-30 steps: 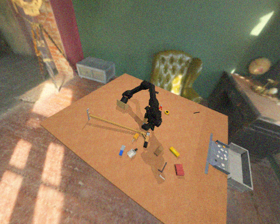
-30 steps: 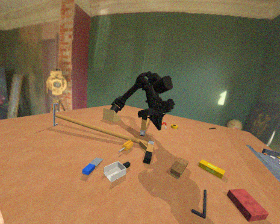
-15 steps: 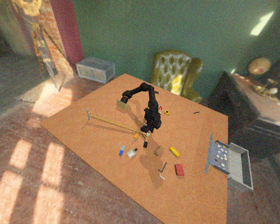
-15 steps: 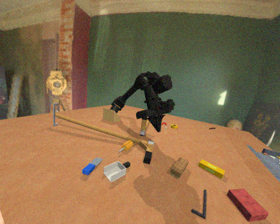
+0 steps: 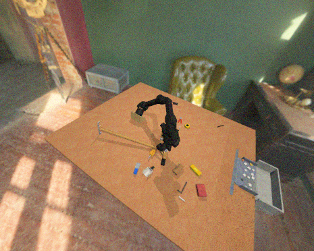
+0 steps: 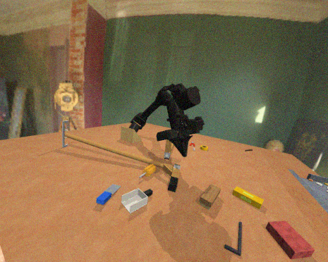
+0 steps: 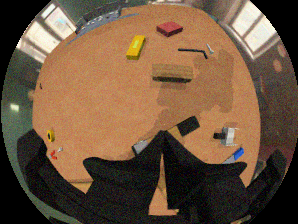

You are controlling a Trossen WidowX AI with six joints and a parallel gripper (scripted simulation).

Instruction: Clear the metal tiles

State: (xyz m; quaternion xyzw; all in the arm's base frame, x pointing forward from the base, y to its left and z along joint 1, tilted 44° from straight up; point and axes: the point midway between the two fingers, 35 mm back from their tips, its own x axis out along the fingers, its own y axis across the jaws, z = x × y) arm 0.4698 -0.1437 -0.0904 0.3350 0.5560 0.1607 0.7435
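Right now my gripper tip is 260 mm past the long scraper, 380 mm to the right of it and 30 mm above it. Also, from my gripper tip: wooden block 120 mm ahead, 30 mm to the right, 80 mm below; blue cutter 120 mm behind, 220 mm to the right, 90 mm below; yellow level 220 mm ahead, 40 mm to the left, 80 mm below.
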